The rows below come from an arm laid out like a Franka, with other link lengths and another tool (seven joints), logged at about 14 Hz.
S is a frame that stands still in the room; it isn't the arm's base.
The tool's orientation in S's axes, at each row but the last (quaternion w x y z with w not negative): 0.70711 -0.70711 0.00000 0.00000; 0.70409 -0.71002 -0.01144 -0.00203; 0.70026 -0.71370 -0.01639 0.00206; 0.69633 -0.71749 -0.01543 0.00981; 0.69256 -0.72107 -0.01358 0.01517; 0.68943 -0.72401 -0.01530 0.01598
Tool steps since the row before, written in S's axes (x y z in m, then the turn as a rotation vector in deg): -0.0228 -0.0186 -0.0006 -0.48 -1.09 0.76; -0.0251 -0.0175 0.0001 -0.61 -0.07 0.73; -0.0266 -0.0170 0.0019 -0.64 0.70 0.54; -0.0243 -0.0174 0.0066 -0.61 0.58 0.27; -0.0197 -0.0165 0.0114 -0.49 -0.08 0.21; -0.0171 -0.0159 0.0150 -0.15 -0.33 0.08
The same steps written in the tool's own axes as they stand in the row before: -0.0228 0.0006 -0.0186 -0.48 -0.76 -1.09; -0.0253 -0.0004 -0.0172 -0.60 -0.74 -0.07; -0.0270 -0.0021 -0.0163 -0.61 -0.57 0.71; -0.0249 -0.0063 -0.0167 -0.59 -0.29 0.59; -0.0204 -0.0107 -0.0161 -0.49 -0.21 -0.07; -0.0178 -0.0142 -0.0158 -0.16 -0.06 -0.33
